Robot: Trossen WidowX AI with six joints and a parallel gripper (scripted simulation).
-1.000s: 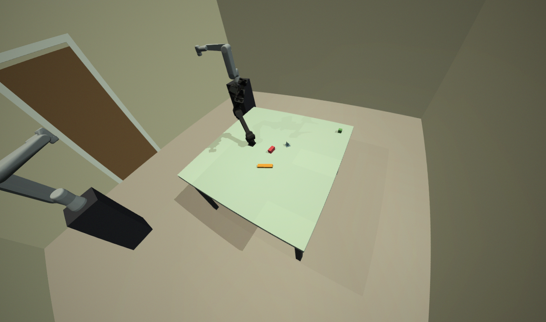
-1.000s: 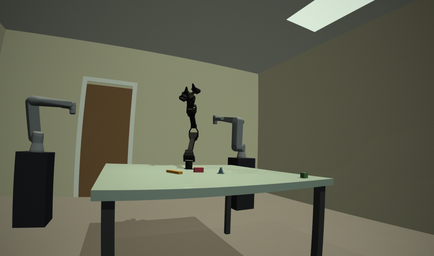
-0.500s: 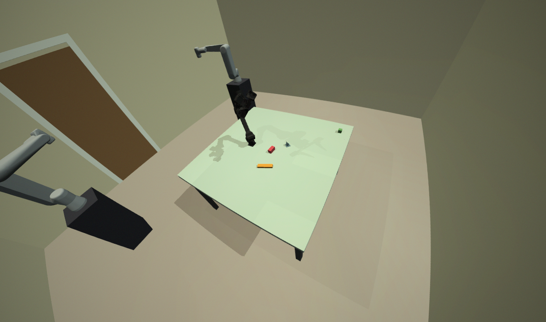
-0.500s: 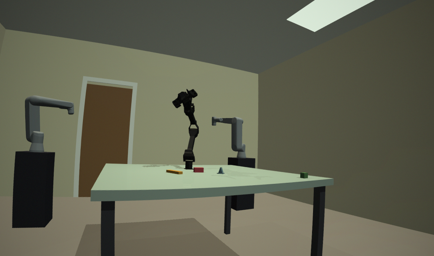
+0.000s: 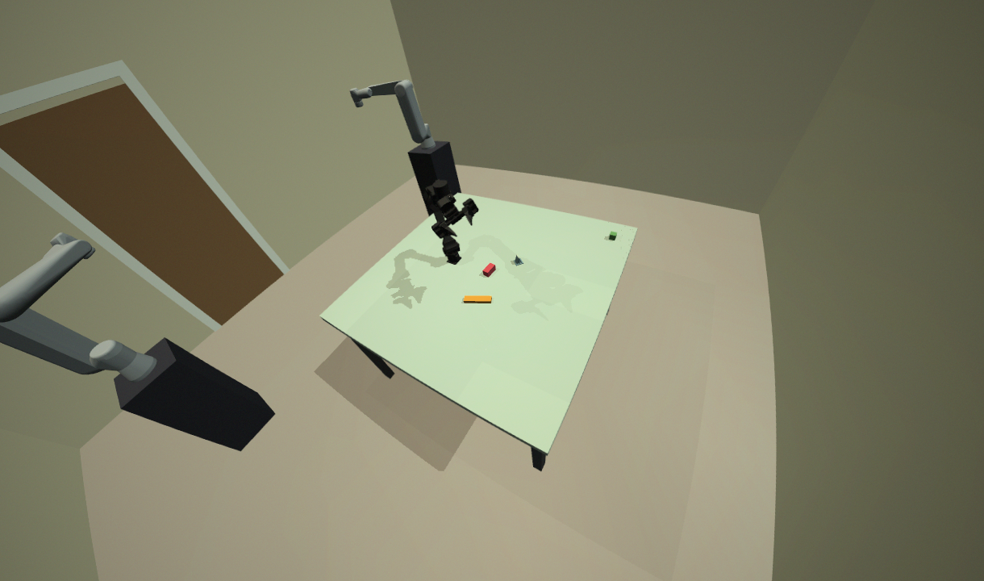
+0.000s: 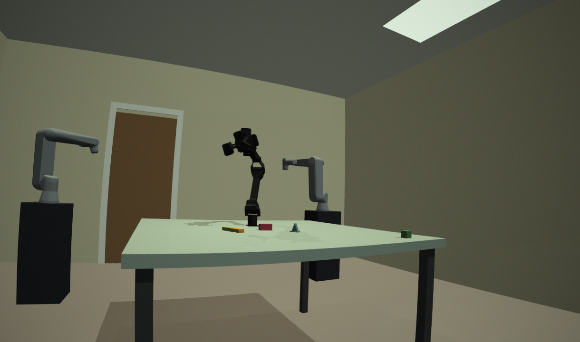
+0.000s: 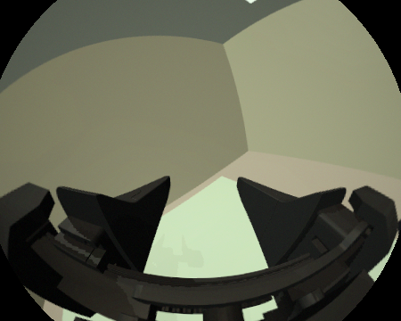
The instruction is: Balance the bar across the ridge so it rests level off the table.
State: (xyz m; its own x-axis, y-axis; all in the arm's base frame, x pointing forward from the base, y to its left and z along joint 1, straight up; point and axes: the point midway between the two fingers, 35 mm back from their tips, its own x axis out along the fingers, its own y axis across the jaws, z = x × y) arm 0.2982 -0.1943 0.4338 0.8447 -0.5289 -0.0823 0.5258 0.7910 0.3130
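Now: the orange bar 420 mm below my gripper tip, 40 mm behind it and 20 mm to the left of it. Round my gripper tip: red block 410 mm below, 210 mm to the left, 90 mm behind; then green cube 710 mm to the left, 410 mm below, 410 mm ahead.
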